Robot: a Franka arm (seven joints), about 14 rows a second.
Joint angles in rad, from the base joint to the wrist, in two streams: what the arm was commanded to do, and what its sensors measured. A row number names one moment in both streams.
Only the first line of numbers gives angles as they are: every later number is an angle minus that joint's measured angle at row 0.
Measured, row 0:
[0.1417 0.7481 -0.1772 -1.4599 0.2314 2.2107 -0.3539]
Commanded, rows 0 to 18:
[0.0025 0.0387 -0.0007 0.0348 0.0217 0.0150 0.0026]
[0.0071 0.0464 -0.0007 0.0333 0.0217 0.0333 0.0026]
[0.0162 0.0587 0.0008 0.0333 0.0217 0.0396 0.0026]
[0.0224 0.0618 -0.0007 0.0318 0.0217 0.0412 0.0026]
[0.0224 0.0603 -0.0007 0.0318 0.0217 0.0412 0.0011]
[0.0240 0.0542 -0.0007 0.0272 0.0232 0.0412 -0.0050]
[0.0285 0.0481 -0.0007 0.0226 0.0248 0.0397 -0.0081]
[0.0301 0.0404 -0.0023 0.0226 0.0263 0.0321 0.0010]
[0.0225 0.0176 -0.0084 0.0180 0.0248 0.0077 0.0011]
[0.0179 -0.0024 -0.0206 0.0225 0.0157 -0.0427 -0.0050]
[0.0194 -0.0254 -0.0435 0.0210 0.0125 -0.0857 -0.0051]
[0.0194 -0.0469 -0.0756 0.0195 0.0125 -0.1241 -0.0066]
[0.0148 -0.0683 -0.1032 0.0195 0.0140 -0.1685 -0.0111]
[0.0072 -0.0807 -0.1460 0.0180 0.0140 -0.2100 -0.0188]
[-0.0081 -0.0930 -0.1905 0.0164 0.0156 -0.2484 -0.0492]
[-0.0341 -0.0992 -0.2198 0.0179 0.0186 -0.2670 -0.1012]
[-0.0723 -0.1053 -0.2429 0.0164 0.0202 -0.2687 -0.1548]
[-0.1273 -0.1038 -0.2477 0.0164 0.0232 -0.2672 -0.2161]
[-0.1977 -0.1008 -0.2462 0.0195 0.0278 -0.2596 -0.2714]
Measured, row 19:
[-0.0976 -0.0898 -0.2519 0.0342 0.0018 -0.2570 -0.1777]
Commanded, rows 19 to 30:
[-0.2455 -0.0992 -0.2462 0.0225 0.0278 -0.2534 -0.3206]
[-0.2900 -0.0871 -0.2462 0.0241 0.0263 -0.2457 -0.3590]
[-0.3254 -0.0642 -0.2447 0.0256 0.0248 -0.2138 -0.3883]
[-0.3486 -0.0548 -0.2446 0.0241 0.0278 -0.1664 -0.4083]
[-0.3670 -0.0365 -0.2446 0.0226 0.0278 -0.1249 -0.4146]
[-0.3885 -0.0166 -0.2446 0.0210 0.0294 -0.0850 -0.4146]
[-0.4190 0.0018 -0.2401 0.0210 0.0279 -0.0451 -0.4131]
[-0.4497 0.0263 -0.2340 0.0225 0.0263 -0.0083 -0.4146]
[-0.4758 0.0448 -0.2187 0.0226 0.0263 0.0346 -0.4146]
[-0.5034 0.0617 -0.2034 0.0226 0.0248 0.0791 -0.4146]
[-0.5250 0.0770 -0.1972 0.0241 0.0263 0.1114 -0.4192]
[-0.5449 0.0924 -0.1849 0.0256 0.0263 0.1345 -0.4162]
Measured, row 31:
[-0.5056 0.0715 -0.2115 0.0126 0.0052 0.0922 -0.4092]
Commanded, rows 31 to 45:
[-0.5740 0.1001 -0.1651 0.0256 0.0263 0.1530 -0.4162]
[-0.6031 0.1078 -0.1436 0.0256 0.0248 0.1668 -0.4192]
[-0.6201 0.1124 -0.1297 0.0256 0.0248 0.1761 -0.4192]
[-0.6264 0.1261 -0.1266 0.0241 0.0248 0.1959 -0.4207]
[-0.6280 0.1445 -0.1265 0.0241 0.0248 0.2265 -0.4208]
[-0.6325 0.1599 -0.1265 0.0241 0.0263 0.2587 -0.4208]
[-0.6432 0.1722 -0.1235 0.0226 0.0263 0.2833 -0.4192]
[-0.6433 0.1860 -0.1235 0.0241 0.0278 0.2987 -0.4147]
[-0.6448 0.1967 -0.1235 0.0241 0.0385 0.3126 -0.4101]
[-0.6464 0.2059 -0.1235 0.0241 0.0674 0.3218 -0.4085]
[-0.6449 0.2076 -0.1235 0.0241 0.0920 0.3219 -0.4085]
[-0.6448 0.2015 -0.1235 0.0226 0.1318 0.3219 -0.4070]
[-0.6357 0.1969 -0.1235 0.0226 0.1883 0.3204 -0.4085]
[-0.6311 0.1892 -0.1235 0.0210 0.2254 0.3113 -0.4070]
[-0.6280 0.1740 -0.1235 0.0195 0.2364 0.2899 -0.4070]
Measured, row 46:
[-0.6361 0.1875 -0.1366 0.0235 0.1798 0.3114 -0.4052]
